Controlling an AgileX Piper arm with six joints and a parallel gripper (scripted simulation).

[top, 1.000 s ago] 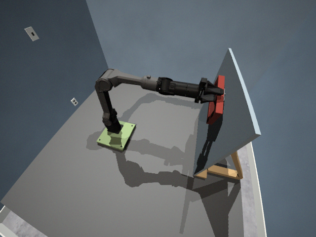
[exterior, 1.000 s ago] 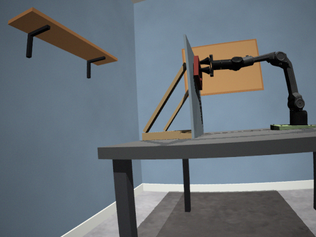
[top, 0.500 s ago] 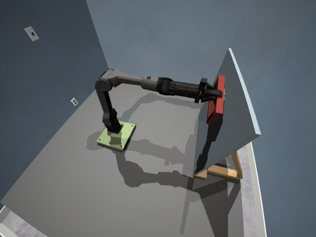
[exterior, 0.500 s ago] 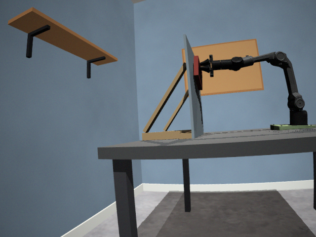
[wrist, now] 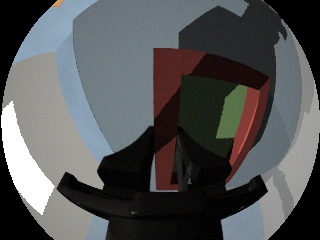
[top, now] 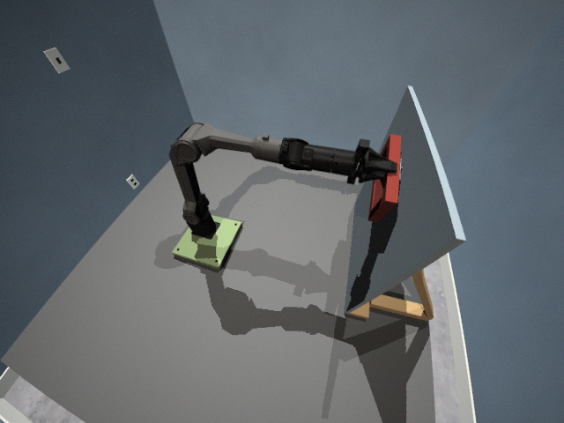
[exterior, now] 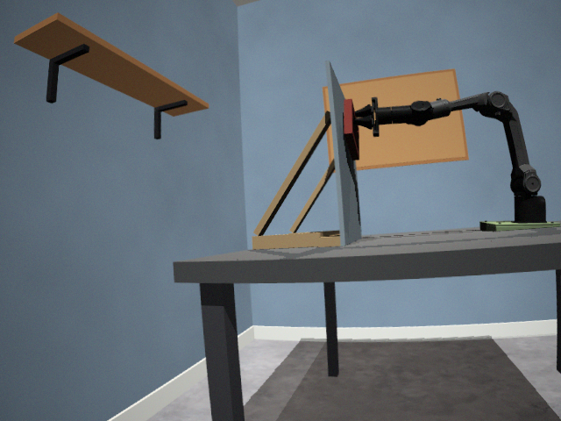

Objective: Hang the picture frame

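Now: the red picture frame 5 cm below my hand, 2 cm to the left of it and 1 cm ahead of it. The rest, counted from my hand: grey upright panel 16 cm below, 3 cm ahead, 1 cm to the left.
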